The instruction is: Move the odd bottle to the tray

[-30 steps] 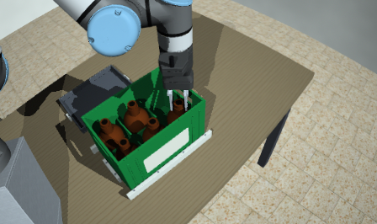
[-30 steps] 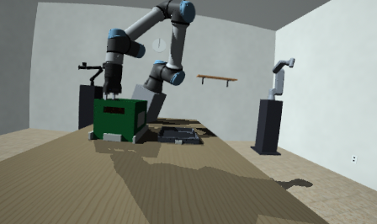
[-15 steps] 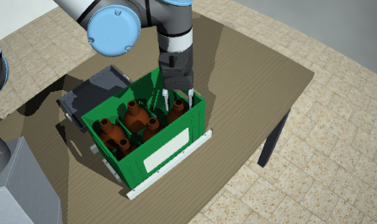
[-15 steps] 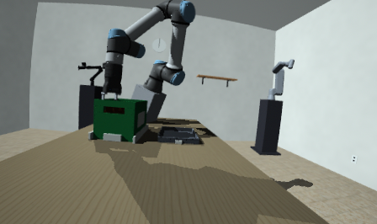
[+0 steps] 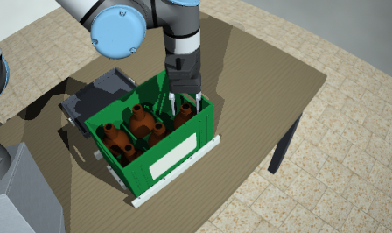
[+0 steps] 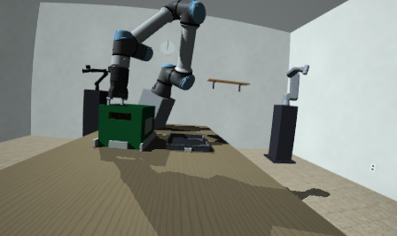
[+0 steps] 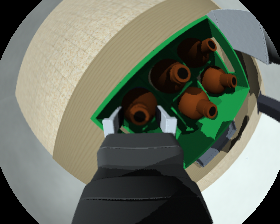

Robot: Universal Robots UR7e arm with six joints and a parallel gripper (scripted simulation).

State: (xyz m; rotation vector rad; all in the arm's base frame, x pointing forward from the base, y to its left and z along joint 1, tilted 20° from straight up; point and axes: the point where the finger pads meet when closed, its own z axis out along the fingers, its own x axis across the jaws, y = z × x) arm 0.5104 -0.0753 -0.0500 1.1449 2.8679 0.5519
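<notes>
My hand is 9 cm past the crate, 8 cm above it and 4 cm to the right of it. Also, from my hand: dark grey tray (32 cm to the left, 15 cm below, 13 cm behind).
</notes>
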